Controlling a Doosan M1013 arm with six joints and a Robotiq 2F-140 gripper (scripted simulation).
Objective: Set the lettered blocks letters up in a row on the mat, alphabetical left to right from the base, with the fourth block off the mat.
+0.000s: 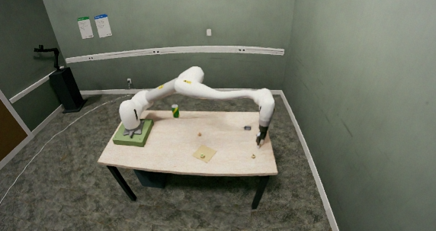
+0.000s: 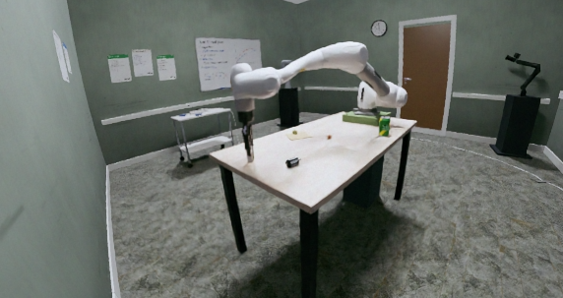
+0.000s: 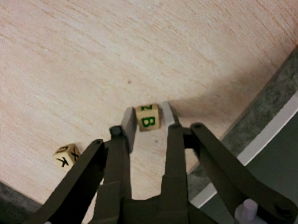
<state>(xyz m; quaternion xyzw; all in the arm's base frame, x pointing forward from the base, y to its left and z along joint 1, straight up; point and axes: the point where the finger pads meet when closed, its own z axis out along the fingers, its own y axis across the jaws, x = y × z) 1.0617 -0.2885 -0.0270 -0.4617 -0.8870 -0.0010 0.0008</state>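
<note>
The tan mat is 44 cm behind my hand, 3 cm below it and 1 cm to the right of it. Round my hand: black object: 22 cm to the left, 5 cm behind, 2 cm below; can: 68 cm behind, 49 cm to the left, 3 cm above.
</note>
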